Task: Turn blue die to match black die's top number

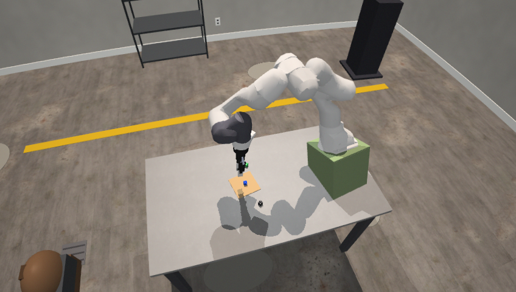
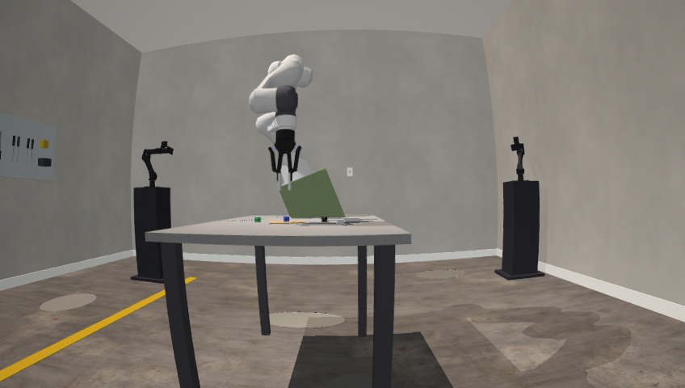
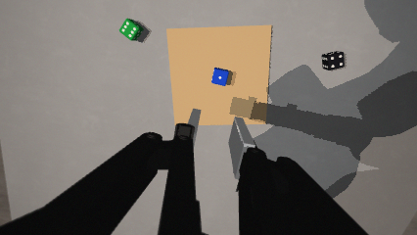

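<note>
Now: hand 14 cm above the blue die and 3 cm past it. Also, from my hand: green die: 15 cm below, 13 cm to the right, 6 cm behind; then mat: 16 cm below, 2 cm behind; then black die: 15 cm below, 14 cm to the left, 9 cm behind.
</note>
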